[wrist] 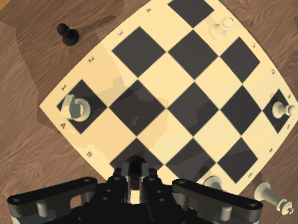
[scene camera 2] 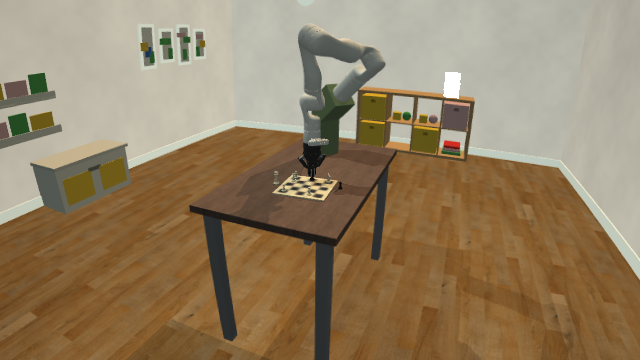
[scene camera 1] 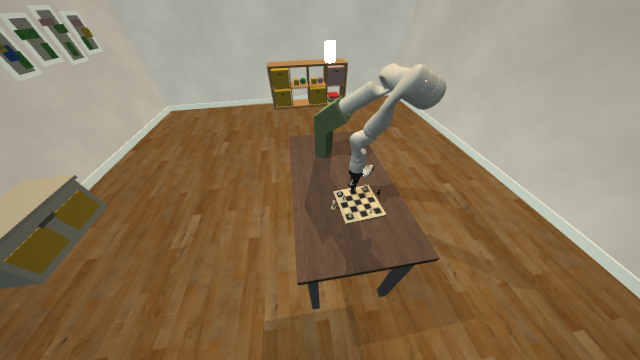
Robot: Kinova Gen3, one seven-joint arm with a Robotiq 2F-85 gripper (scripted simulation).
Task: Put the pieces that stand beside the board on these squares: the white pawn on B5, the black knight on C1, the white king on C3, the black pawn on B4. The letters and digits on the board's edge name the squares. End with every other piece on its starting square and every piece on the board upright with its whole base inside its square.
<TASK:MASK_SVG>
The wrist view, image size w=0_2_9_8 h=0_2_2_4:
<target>my gripper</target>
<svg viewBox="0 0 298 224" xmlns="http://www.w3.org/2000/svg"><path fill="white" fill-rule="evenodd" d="M7 199L13 224L258 224L263 208L263 203L258 200L228 193L187 179L175 179L172 181L172 185L163 185L161 178L158 177L157 170L148 168L148 163L140 163L139 204L130 204L131 163L123 163L122 168L114 169L113 175L106 181L108 184L97 183L97 179L94 177L82 177L54 186L12 195ZM189 197L198 202L198 211L188 207ZM80 195L81 205L71 209L71 199Z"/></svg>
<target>chessboard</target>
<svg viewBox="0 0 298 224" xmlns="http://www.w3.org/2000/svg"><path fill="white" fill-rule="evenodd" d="M189 197L188 206L198 211L198 202ZM131 191L131 203L138 204L139 191ZM40 105L63 136L106 180L113 175L115 168L122 168L123 162L129 157L140 156L148 163L148 168L157 170L163 184L172 185L173 180L182 178L203 185L208 177L218 176L222 180L222 189L239 195L266 165L298 120L298 102L286 82L254 38L218 0L151 0L92 49ZM272 105L275 102L281 102L283 106L294 105L296 113L283 114L282 117L275 118L272 114ZM66 94L74 94L75 99L85 99L90 104L91 113L86 120L67 120L61 117L60 111ZM231 18L233 26L226 31L225 38L220 41L213 39L209 34L210 26L219 24L225 17Z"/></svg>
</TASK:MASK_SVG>
